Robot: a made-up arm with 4 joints.
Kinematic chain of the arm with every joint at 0, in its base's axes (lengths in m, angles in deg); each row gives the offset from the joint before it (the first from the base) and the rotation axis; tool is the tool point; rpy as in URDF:
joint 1: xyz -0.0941 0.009 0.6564 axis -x
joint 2: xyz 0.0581 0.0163 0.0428 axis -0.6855 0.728 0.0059
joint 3: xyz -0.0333 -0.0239 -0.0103 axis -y
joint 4: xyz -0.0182 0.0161 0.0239 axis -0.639 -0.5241 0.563
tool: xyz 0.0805 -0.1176 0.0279 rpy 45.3 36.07 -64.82
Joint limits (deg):
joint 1: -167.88..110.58
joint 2: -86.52..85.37
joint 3: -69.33..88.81
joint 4: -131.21..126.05
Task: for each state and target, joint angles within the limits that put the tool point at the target. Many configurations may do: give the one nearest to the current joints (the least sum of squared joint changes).
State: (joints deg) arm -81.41 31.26 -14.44 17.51
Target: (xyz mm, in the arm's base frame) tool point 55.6 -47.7 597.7
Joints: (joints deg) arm -73.77 33.75 -49.14 25.72
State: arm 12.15 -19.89 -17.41 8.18
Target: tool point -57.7 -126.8 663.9
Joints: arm -25.09 -39.36 20.35 12.12
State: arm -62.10 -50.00 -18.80 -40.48
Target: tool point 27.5 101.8 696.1
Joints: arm -110.45 -83.25 -11.39 -55.13
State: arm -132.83 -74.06 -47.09 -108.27
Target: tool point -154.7 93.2 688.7
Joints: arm -99.08 -61.00 -42.52 -109.00
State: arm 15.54 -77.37 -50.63 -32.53
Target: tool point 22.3 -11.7 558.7
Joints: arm 6.69 -86.52 -43.41 -45.89
